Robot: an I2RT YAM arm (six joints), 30 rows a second.
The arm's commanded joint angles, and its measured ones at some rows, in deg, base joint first. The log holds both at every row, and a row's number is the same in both.
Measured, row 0: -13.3 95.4 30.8 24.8 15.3 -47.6
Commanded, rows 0 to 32: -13.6 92.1 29.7 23.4 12.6 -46.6; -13.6 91.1 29.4 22.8 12.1 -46.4; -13.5 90.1 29.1 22.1 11.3 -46.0; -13.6 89.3 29.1 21.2 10.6 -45.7; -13.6 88.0 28.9 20.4 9.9 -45.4; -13.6 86.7 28.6 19.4 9.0 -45.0; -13.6 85.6 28.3 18.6 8.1 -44.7; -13.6 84.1 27.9 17.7 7.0 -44.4; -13.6 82.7 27.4 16.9 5.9 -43.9; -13.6 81.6 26.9 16.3 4.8 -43.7; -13.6 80.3 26.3 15.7 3.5 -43.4; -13.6 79.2 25.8 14.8 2.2 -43.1; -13.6 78.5 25.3 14.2 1.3 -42.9; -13.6 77.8 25.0 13.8 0.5 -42.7; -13.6 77.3 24.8 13.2 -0.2 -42.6; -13.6 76.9 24.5 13.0 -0.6 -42.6; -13.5 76.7 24.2 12.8 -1.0 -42.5; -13.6 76.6 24.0 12.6 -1.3 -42.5; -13.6 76.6 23.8 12.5 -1.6 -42.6; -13.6 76.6 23.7 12.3 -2.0 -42.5; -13.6 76.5 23.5 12.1 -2.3 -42.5; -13.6 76.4 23.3 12.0 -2.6 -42.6; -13.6 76.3 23.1 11.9 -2.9 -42.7; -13.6 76.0 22.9 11.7 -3.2 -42.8; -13.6 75.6 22.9 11.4 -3.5 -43.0; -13.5 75.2 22.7 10.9 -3.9 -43.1; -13.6 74.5 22.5 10.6 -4.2 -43.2; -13.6 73.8 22.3 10.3 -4.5 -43.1; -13.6 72.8 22.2 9.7 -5.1 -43.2; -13.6 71.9 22.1 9.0 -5.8 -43.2; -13.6 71.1 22.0 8.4 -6.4 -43.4; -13.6 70.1 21.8 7.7 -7.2 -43.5; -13.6 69.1 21.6 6.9 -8.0 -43.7
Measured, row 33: -13.3 71.3 22.5 9.4 -4.6 -43.7
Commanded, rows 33 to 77: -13.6 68.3 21.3 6.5 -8.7 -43.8; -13.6 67.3 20.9 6.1 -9.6 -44.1; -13.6 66.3 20.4 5.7 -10.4 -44.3; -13.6 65.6 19.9 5.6 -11.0 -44.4; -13.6 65.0 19.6 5.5 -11.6 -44.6; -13.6 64.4 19.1 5.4 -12.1 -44.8; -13.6 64.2 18.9 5.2 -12.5 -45.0; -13.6 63.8 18.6 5.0 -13.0 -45.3; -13.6 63.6 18.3 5.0 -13.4 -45.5; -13.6 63.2 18.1 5.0 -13.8 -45.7; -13.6 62.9 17.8 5.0 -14.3 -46.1; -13.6 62.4 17.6 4.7 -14.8 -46.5; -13.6 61.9 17.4 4.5 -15.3 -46.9; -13.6 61.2 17.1 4.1 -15.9 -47.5; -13.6 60.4 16.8 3.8 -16.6 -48.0; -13.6 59.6 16.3 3.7 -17.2 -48.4; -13.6 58.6 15.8 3.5 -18.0 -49.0; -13.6 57.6 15.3 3.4 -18.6 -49.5; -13.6 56.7 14.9 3.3 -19.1 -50.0; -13.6 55.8 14.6 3.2 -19.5 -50.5; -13.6 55.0 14.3 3.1 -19.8 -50.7; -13.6 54.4 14.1 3.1 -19.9 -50.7; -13.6 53.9 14.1 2.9 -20.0 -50.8; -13.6 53.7 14.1 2.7 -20.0 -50.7; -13.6 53.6 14.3 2.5 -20.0 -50.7; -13.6 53.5 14.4 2.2 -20.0 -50.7; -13.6 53.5 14.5 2.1 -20.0 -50.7; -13.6 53.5 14.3 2.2 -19.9 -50.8; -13.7 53.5 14.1 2.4 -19.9 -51.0; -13.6 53.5 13.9 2.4 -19.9 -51.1; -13.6 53.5 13.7 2.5 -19.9 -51.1; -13.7 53.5 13.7 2.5 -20.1 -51.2; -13.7 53.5 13.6 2.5 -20.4 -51.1; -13.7 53.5 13.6 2.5 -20.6 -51.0; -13.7 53.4 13.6 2.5 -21.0 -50.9; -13.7 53.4 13.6 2.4 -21.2 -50.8; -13.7 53.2 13.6 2.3 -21.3 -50.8; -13.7 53.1 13.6 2.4 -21.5 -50.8; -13.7 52.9 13.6 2.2 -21.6 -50.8; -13.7 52.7 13.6 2.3 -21.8 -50.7; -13.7 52.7 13.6 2.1 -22.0 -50.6; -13.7 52.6 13.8 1.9 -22.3 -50.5; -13.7 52.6 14.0 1.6 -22.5 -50.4; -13.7 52.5 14.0 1.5 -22.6 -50.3; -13.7 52.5 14.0 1.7 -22.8 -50.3
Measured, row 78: -13.5 53.1 14.4 2.3 -21.2 -50.6
